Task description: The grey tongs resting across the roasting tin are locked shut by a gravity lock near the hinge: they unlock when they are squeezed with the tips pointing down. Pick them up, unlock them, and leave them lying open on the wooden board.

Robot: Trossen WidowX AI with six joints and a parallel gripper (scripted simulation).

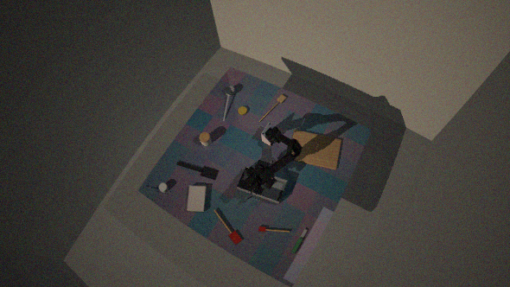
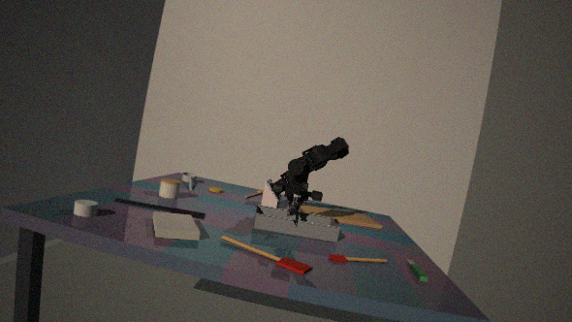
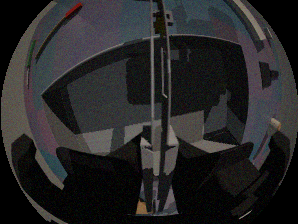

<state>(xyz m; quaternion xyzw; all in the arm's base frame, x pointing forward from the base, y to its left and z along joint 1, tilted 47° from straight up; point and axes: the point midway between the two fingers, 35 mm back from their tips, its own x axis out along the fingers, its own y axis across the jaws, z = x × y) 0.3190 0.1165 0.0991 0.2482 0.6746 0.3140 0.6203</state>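
My gripper tip is now 10 mm short of the grey roasting tin, 20 mm to the right of it and 30 mm above it. Also, from my gripper tip: black bar 170 mm ahead, 430 mm to the right, 50 mm below; then red spatula 380 mm ahead, 20 mm to the left, 50 mm below; then wooden board 430 mm behind, 160 mm to the left, 50 mm below.
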